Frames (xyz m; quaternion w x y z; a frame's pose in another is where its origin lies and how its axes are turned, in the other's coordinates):
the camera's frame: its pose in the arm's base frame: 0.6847 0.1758 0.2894 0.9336 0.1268 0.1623 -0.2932
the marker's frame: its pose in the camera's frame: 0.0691 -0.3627 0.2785 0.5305 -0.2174 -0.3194 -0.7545
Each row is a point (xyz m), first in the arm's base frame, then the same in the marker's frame.
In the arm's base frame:
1: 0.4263 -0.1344 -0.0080
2: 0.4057 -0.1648 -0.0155
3: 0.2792 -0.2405 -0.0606
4: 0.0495 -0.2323 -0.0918
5: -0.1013 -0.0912 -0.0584
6: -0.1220 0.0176 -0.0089
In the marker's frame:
1: -0.2861 -0.1092 -0.4114
2: -0.2631 -0.0988 -0.4391
3: -0.1852 -0.1174 -0.5708
4: -0.0946 -0.2676 -0.7226
5: -0.0783 -0.4757 -0.7358
6: -0.0984 -0.5780 -0.6737

